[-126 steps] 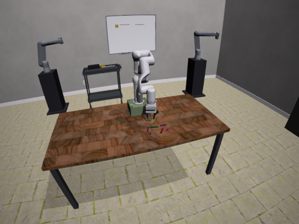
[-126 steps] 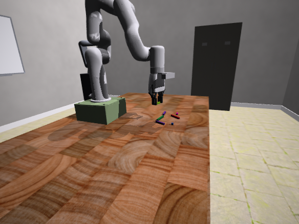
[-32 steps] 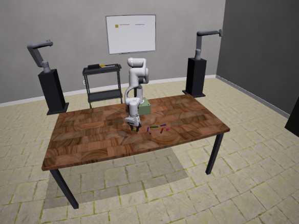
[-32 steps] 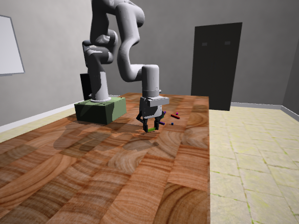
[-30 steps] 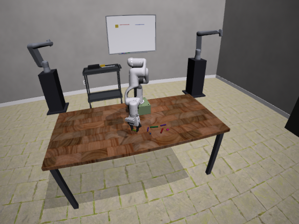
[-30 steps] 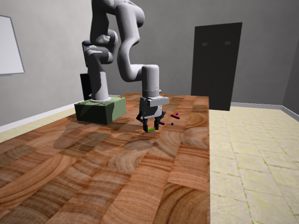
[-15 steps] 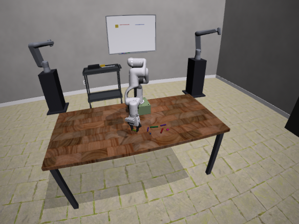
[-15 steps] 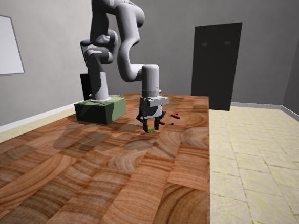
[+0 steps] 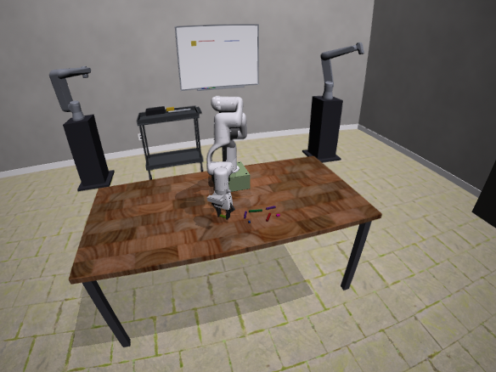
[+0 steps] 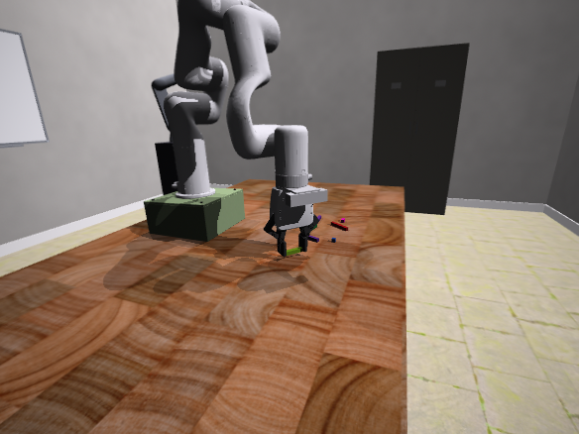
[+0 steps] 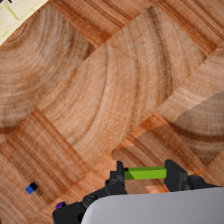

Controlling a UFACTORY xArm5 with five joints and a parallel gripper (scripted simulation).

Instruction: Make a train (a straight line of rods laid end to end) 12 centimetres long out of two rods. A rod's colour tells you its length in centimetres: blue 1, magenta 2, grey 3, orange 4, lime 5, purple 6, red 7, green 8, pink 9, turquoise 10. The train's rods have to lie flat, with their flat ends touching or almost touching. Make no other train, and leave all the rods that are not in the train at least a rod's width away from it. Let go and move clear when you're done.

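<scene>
Right now my hand is 20 mm above the lime rod. From my hand the other things lie so: green rod 20 mm behind, 200 mm to the left, 30 mm below; red rod 70 mm ahead, 250 mm to the left, 30 mm below; small blue rod 70 mm ahead, 130 mm to the left, 30 mm below.
</scene>
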